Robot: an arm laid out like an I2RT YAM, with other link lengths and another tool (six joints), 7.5 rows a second.
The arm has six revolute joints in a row. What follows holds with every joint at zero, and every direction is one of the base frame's.
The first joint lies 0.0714 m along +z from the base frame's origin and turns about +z.
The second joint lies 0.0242 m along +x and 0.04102 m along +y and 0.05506 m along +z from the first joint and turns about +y.
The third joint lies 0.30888 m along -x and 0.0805 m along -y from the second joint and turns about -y.
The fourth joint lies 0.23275 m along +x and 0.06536 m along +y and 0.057 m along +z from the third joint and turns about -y.
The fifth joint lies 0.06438 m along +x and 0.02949 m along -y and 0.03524 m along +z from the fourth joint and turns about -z.
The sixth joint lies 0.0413 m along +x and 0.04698 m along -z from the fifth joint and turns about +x.
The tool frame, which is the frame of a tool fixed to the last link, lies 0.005 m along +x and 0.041 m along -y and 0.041 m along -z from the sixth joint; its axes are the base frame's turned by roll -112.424, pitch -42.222 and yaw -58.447 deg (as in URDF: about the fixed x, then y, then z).
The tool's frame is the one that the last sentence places.
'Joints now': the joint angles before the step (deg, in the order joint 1, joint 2, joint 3, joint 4, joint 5, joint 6). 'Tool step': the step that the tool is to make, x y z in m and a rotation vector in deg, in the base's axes. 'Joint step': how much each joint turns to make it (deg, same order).
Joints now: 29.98, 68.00, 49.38, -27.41, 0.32, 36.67
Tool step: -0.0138, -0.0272, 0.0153, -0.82, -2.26, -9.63
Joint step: -5.73, -5.54, 0.86, -4.82, 4.00, 1.53
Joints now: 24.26, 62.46, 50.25, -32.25, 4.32, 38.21
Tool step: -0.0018, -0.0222, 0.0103, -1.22, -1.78, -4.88
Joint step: -6.87, -2.16, 1.36, -2.10, -0.21, -2.66
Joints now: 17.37, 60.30, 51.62, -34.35, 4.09, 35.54
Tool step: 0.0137, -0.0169, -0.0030, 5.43, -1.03, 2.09
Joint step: -9.73, 1.03, -0.44, 3.52, -12.19, -4.12
